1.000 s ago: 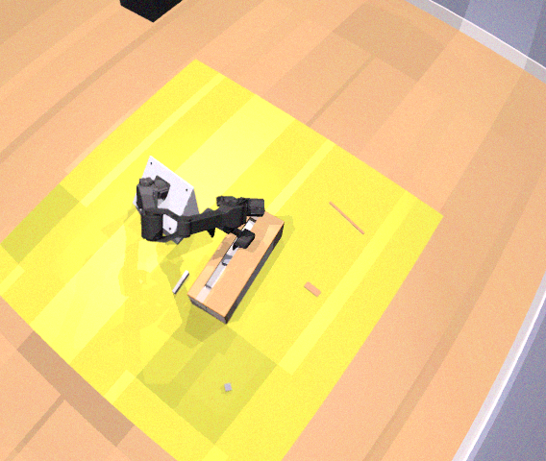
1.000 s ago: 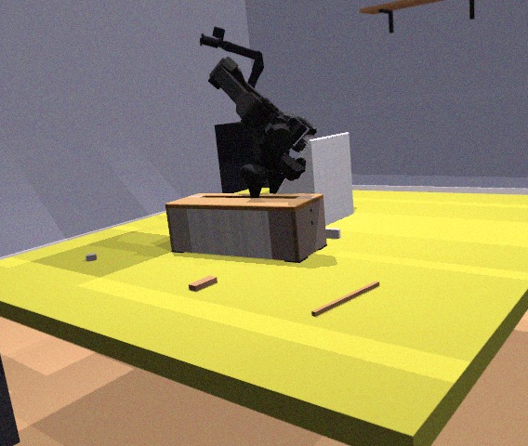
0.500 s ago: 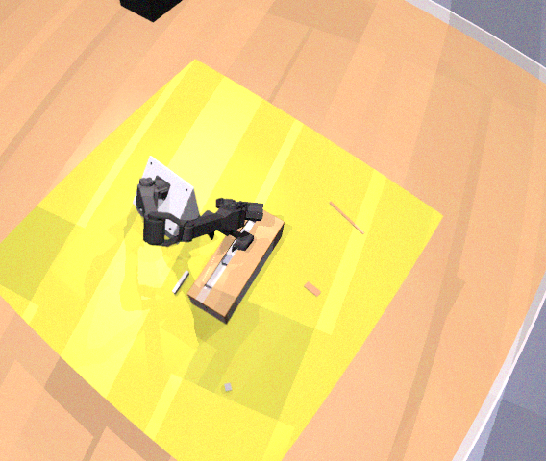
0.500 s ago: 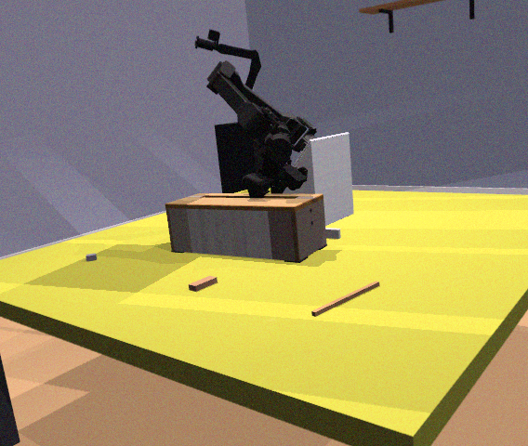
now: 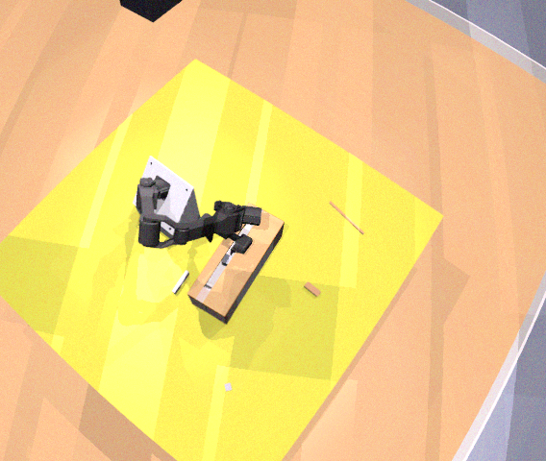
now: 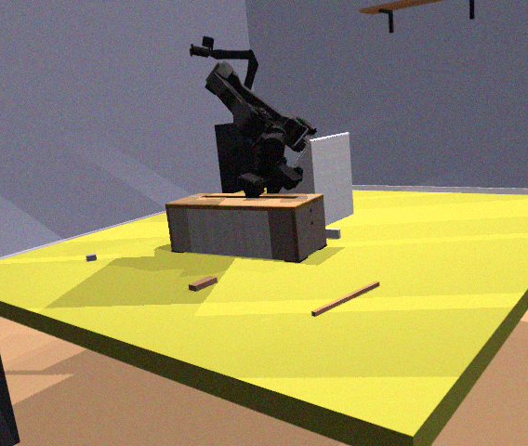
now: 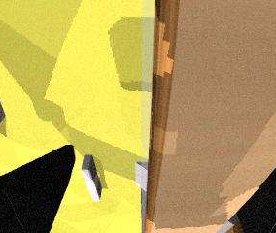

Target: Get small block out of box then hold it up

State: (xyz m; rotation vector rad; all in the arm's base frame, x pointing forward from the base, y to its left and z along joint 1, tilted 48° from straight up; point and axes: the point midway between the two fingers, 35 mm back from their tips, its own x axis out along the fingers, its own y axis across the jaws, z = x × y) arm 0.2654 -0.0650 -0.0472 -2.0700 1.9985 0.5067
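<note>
My gripper tip is now 3 cm short of the box, 1 cm to the left of it and 3 cm above it. The rest, counted from my gripper tip: thin brown stick (28 cm ahead, 40 cm to the left, 9 cm below); then brown block (33 cm ahead, 9 cm to the left, 8 cm below).
</note>
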